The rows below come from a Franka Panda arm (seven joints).
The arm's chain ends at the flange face. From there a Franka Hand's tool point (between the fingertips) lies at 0.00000 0.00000 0.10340 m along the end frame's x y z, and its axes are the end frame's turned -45 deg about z.
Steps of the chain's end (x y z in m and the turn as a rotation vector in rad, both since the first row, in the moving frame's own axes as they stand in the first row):
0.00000 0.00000 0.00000 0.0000 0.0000 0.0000
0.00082 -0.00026 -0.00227 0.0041 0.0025 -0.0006
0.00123 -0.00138 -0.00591 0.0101 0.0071 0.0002
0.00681 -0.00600 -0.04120 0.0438 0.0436 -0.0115
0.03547 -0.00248 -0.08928 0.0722 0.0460 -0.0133
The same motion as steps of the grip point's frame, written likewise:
0.00000 0.00000 0.00000 0.0000 0.0000 0.0000
0.00125 0.00028 -0.00227 0.0011 0.0047 -0.0006
0.00310 -0.00033 -0.00592 0.0021 0.0122 0.0002
0.01544 0.00052 -0.04140 0.0001 0.0618 -0.0115
0.03545 0.02136 -0.08966 0.0185 0.0836 -0.0133

